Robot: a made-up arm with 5 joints. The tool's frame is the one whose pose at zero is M.
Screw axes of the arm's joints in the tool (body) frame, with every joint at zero. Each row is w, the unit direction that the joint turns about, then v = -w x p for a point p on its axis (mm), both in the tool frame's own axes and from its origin. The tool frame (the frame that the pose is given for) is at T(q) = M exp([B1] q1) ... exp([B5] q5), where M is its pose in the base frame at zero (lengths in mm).
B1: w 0 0 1 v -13.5 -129.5 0
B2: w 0 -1 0 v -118.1 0 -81.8
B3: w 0 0 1 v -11 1.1 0
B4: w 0 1 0 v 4.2 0 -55.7
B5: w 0 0 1 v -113.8 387.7 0
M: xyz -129.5 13.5 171.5 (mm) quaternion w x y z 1 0 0 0
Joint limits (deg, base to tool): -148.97..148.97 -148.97..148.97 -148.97..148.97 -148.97..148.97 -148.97..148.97
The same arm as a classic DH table. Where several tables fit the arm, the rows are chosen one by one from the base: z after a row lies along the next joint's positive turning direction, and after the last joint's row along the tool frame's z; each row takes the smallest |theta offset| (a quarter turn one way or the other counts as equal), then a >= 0, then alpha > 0; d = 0 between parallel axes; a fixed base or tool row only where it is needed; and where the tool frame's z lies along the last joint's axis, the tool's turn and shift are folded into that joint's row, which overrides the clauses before.
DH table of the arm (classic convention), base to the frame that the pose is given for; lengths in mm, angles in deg. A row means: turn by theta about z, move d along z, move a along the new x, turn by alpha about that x. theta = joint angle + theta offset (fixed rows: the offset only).
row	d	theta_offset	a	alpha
joint 1	53.4	0	-47.7	90
joint 2	-2.5	0	-82.9	-90
joint 3	113.9	0	-54.6	-90
joint 4	-102.8	0	-332	90
joint 5	0	16.36	404.1	0
tool (fixed)	4.2	-16.36	0	0
Joint limits (deg, base to tool): -148.97..148.97 -148.97..148.97 -148.97..148.97 -148.97..148.97 -148.97..148.97

